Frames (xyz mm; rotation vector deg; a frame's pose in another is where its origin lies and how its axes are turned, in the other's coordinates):
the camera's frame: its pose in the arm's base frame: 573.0 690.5 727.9 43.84 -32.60 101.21
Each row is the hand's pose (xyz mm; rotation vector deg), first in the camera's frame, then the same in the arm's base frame.
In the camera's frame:
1: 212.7 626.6 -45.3 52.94 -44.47 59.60
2: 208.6 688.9 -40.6 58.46 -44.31 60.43
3: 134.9 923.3 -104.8 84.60 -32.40 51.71
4: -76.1 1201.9 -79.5 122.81 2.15 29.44
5: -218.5 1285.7 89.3 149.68 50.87 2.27
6: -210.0 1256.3 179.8 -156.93 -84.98 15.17
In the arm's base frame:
1: -79.0 665.8 847.4 -95.85 31.70 -122.04
2: -136.3 640.7 846.9 -96.04 25.48 -119.44
3: -357.5 565.9 747.0 -99.50 -11.23 -116.91
4: -571.3 326.4 606.7 -88.74 -76.97 -106.32
5: -583.0 90.6 615.9 -53.64 -134.65 -78.55
6: -536.9 41.8 683.9 -22.95 -157.36 -52.33

